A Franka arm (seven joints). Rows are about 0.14 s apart.
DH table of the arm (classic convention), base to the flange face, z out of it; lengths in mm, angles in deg. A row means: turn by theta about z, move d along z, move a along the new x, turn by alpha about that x. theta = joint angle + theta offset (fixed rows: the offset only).
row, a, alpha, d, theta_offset
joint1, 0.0, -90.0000, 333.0, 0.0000
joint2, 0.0, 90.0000, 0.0, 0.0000
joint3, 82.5, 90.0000, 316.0, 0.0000
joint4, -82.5, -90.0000, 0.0, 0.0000
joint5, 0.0, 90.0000, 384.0, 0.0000
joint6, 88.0, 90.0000, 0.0, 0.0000
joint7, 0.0, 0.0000, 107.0, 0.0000
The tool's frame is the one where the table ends.
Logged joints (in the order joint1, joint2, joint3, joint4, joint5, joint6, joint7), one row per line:
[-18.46, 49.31, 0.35, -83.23, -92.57, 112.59, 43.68]
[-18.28, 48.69, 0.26, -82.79, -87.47, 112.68, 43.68]
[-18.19, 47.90, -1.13, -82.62, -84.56, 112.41, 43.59]
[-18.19, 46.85, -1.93, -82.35, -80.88, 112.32, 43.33]
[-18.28, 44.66, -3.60, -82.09, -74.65, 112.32, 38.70]
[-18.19, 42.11, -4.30, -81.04, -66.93, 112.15, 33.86]
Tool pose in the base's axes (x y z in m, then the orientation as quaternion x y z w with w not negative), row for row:
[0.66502, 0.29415, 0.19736, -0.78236, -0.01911, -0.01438, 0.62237]
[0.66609, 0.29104, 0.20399, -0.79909, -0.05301, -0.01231, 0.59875]
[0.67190, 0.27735, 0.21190, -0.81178, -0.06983, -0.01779, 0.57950]
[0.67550, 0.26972, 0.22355, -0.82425, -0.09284, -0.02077, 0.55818]
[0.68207, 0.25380, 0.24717, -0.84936, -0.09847, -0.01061, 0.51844]
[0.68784, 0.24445, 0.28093, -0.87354, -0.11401, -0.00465, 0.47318]
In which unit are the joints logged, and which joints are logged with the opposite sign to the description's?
The joints are logged in degrees. Opposite sign: joint1, joint5, joint7.
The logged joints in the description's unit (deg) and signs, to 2 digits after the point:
[18.46, 49.31, 0.35, -83.23, 92.57, 112.59, -43.68]
[18.28, 48.69, 0.26, -82.79, 87.47, 112.68, -43.68]
[18.19, 47.90, -1.13, -82.62, 84.56, 112.41, -43.59]
[18.19, 46.85, -1.93, -82.35, 80.88, 112.32, -43.33]
[18.28, 44.66, -3.60, -82.09, 74.65, 112.32, -38.70]
[18.19, 42.11, -4.30, -81.04, 66.93, 112.15, -33.86]

